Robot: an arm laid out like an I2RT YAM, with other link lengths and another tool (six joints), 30 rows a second.
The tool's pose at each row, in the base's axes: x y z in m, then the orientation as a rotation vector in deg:
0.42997 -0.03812 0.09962 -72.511 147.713 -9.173
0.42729 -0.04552 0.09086 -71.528 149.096 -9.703
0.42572 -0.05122 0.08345 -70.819 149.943 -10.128
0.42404 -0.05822 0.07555 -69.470 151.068 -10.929
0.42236 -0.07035 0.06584 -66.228 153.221 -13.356
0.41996 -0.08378 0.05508 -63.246 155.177 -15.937
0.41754 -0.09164 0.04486 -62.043 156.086 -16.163
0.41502 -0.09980 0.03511 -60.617 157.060 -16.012
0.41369 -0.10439 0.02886 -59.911 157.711 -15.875
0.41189 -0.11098 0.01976 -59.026 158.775 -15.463
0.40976 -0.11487 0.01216 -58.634 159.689 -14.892
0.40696 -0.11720 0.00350 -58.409 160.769 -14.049
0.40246 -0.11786 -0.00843 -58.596 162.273 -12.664
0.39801 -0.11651 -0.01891 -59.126 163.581 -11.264
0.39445 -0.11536 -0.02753 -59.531 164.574 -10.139
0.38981 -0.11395 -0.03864 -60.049 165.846 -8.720
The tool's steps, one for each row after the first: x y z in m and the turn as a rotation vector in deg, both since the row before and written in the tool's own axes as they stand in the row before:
0.00905 -0.00063 0.00751 0.022 1.009 0.923
0.00667 -0.00083 0.00668 0.095 0.624 0.620
0.00774 -0.00153 0.00721 0.359 0.794 1.057
0.01180 -0.00457 0.00918 1.333 1.683 2.351
0.01291 -0.00496 0.01052 1.386 1.731 2.102
0.00842 -0.00137 0.00997 0.020 0.551 0.923
0.00853 -0.00177 0.00960 -0.189 0.439 1.103
0.00475 -0.00097 0.00619 -0.196 0.350 0.574
0.00669 -0.00154 0.00908 -0.482 0.586 0.771
0.00490 0.00017 0.00731 -0.606 0.532 0.431
0.00441 0.00188 0.00808 -0.854 0.642 0.360
0.00481 0.00471 0.01085 -1.388 0.969 0.182
0.00321 0.00567 0.00943 -1.371 0.896 -0.071
0.00241 0.00445 0.00792 -1.072 0.675 -0.054
0.00307 0.00552 0.01035 -1.353 0.885 -0.070

